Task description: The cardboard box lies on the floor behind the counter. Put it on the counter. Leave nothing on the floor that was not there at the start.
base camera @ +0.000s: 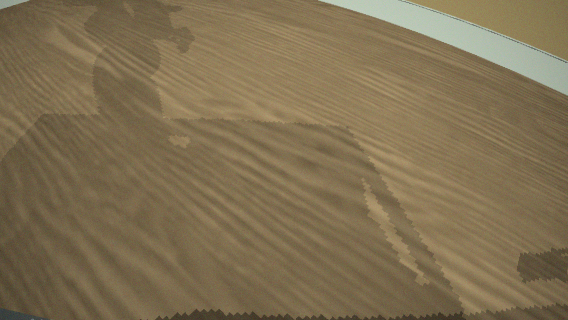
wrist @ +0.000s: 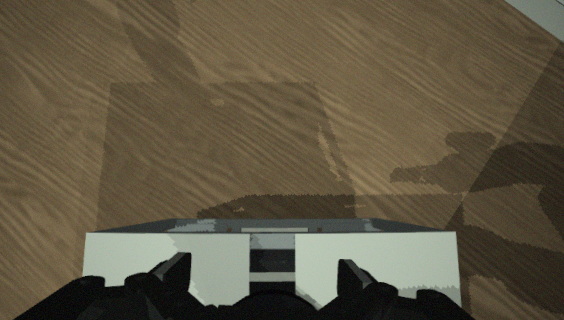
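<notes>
My gripper is open, with its two black fingers wide apart and no object between them. In the wrist view it hangs over the white top of my own mobile base. The cardboard box does not show in the base camera view or in the wrist view. The counter does not show in either view.
Wooden floor lies in front of my base, with shadows of the base and arm on it. A pale baseboard runs along the upper right, below a yellowish wall in the base camera view.
</notes>
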